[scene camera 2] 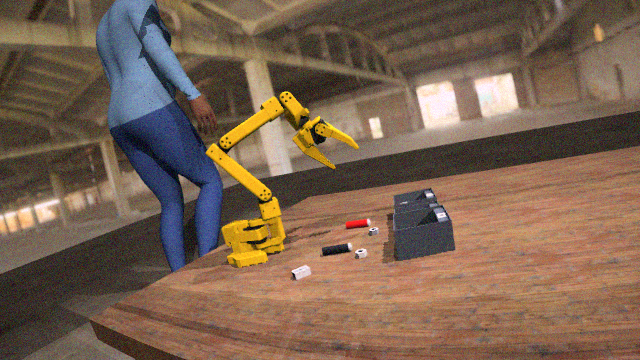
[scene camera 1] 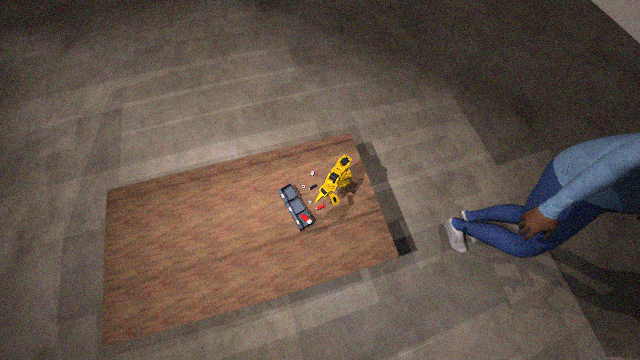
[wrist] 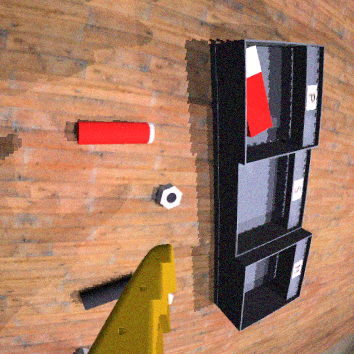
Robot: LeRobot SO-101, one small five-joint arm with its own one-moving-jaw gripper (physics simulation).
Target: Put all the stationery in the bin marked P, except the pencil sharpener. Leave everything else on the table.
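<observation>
A red-and-white block lies in the bin marked P. A red cylinder with a white end lies on the table before that bin. A black cylinder with a white end lies further along, partly behind the jaw in the wrist view. A small white block, apparently the sharpener, lies apart. My gripper is wide open and empty, high above the table. One notched jaw shows in the wrist view.
Bins marked S and M adjoin bin P in a row. One hex nut lies between the cylinders and the bins; another lies near the black cylinder. A person stands beyond the table.
</observation>
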